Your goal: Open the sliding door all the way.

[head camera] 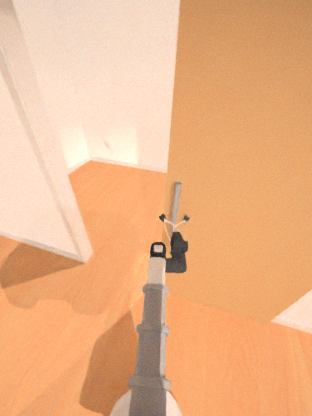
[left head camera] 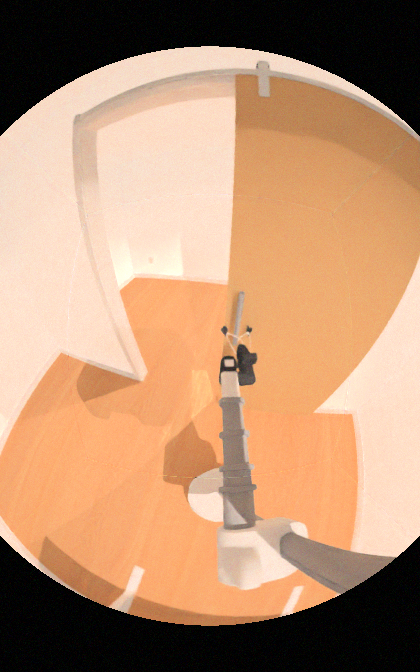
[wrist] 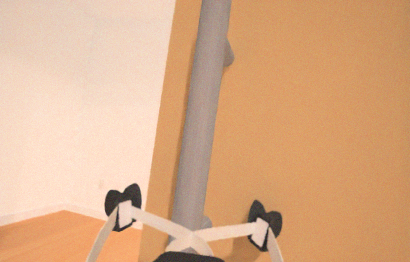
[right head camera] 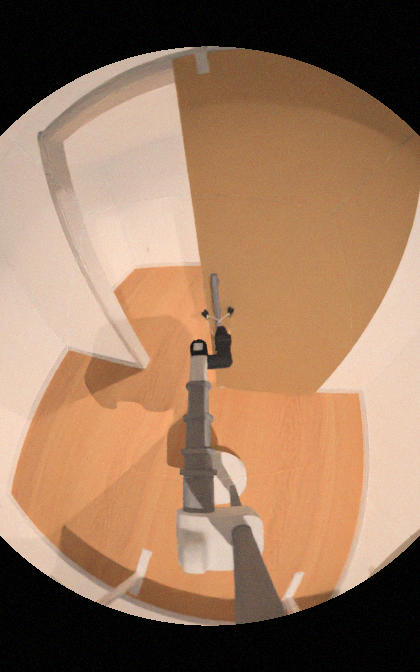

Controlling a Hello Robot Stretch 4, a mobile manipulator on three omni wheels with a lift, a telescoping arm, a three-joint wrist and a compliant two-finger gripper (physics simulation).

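Places are measured from the robot's base along level axes (x left, y back, z up), in millimetres.
Pixels of known places: robot's base, link origin: (left head camera: pixel 217 493) (right head camera: pixel 218 476).
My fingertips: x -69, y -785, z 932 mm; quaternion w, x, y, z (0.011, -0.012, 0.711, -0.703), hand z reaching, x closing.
Ahead of a thing's pixels: the offset from my fingertips to its top centre. "pt": to the spot under its first point. Level surfaces: height alone.
The tan sliding door (head camera: pixel 240 150) (left head camera: pixel 300 225) (right head camera: pixel 290 200) (wrist: pixel 325 125) stands on the right, with an open stretch of doorway left of its edge. Its long grey bar handle @(pt dx +1, dy +53, dz +179 mm) (head camera: pixel 177 192) (left head camera: pixel 240 302) (right head camera: pixel 215 287) (wrist: pixel 202 100) runs upright near that left edge. My gripper (head camera: pixel 174 218) (left head camera: pixel 237 330) (right head camera: pixel 218 312) (wrist: pixel 192 206) is open at the handle's lower part. One fingertip stands well apart on each side of the bar, and neither touches it in the wrist view. The handle's lower end is partly hidden by the gripper.
The white door frame @(pt dx +798, dy -305, dz +904 mm) (left head camera: pixel 86 165) (right head camera: pixel 54 165) bounds the doorway on the left, with a wall end @(pt dx +823, dy -257, dz -604 mm) (head camera: pixel 75 240) beside it. A bracket (left head camera: pixel 264 85) (right head camera: pixel 202 62) holds the door at the top. The floor @(dz -960 mm) (head camera: pixel 115 195) of the room beyond shows through the gap.
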